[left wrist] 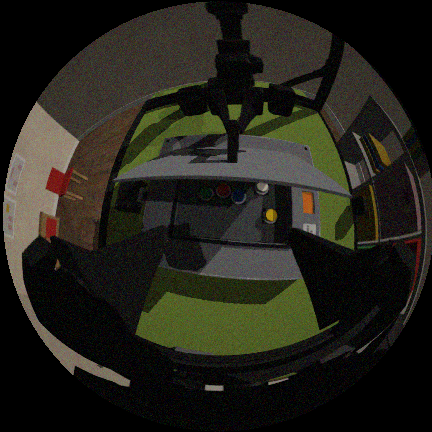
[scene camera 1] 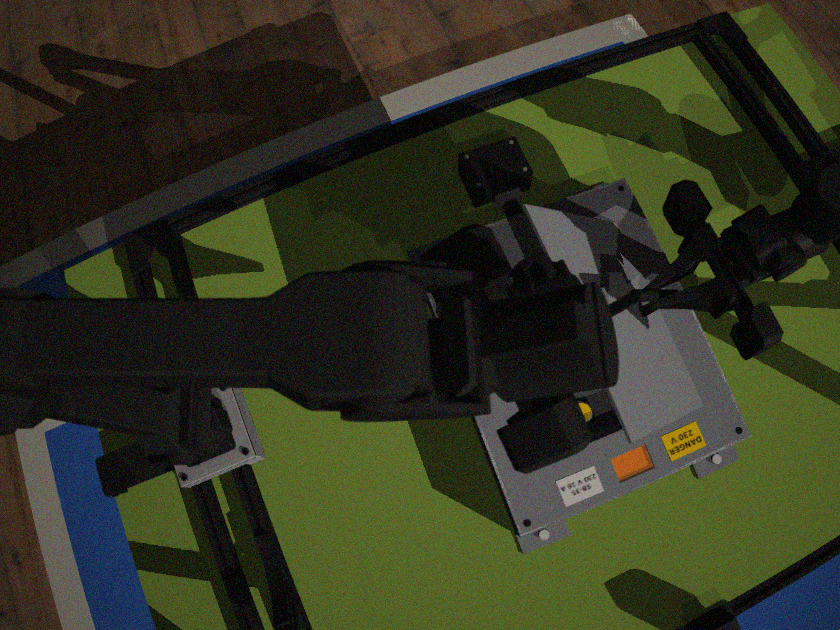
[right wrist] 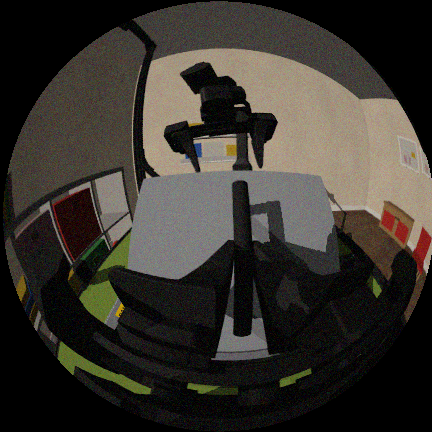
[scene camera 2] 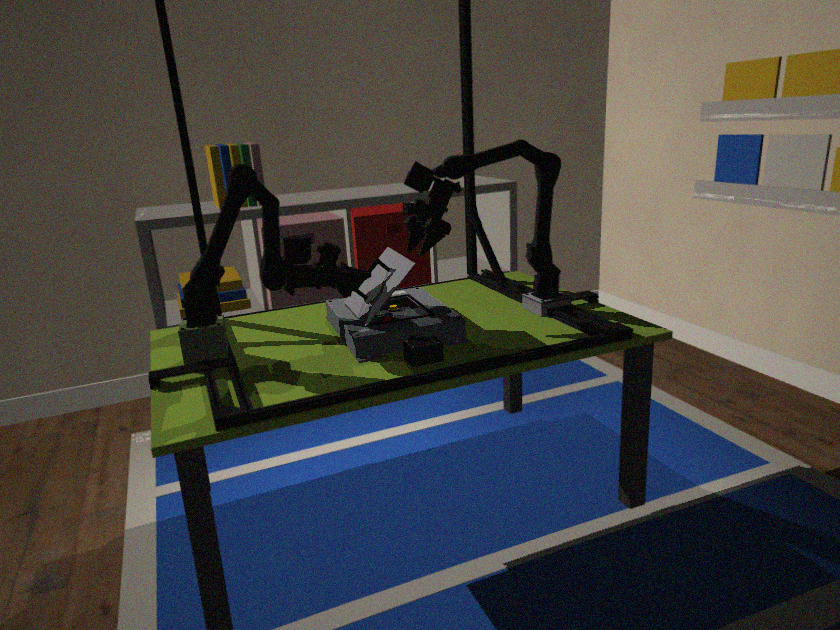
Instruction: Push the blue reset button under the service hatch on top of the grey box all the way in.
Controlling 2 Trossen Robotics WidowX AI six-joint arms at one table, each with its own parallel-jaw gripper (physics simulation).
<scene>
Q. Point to a service hatch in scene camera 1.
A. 654,388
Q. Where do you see a service hatch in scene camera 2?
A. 388,271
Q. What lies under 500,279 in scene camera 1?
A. My left gripper.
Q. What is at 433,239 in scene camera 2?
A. My left gripper.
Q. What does my left gripper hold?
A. Nothing.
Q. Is my left gripper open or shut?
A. Open.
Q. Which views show my right gripper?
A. The left wrist view, scene camera 1, the right wrist view and scene camera 2: all of them.
</scene>
